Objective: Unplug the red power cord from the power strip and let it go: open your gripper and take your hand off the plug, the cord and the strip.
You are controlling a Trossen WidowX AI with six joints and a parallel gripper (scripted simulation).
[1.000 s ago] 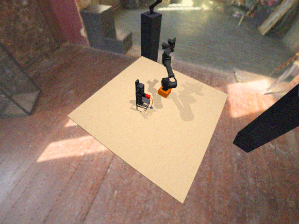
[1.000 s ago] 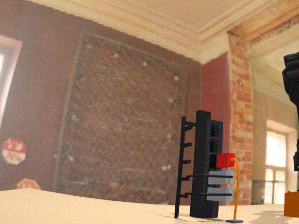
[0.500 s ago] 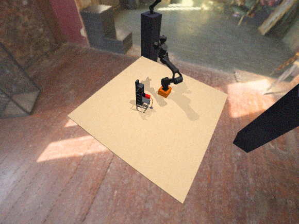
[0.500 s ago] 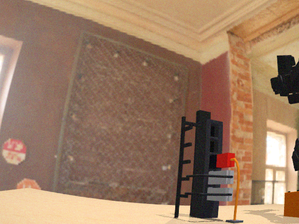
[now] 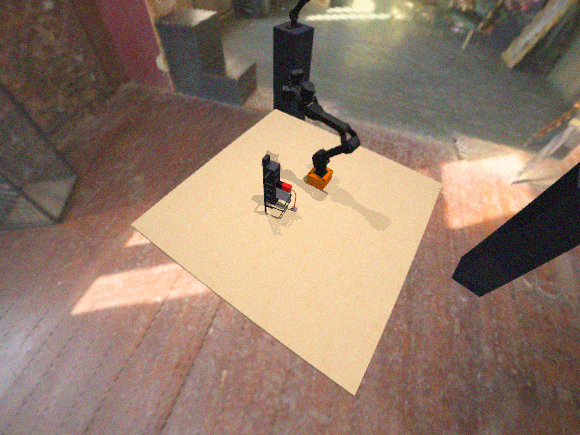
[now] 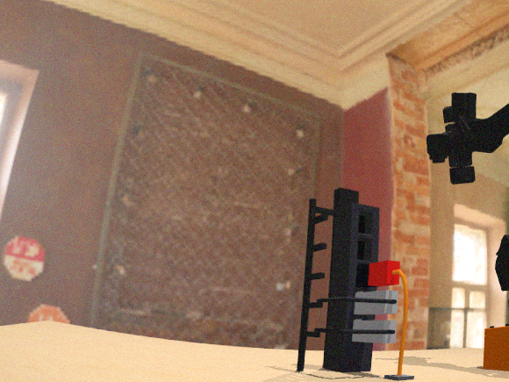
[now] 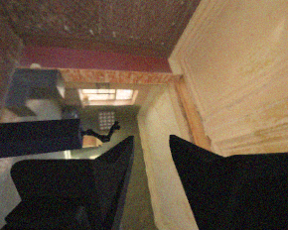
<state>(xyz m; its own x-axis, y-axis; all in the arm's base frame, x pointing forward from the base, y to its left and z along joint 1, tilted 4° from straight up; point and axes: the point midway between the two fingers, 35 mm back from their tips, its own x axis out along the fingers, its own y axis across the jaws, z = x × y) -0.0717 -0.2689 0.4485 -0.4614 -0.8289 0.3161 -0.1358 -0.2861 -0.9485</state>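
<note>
The red plug lies 36 cm below my gripper tip, 35 cm ahead of it and 28 cm to the left of it. Round my gripper tip: thin black rack 44 cm ahead, 39 cm below, 24 cm to the left.
</note>
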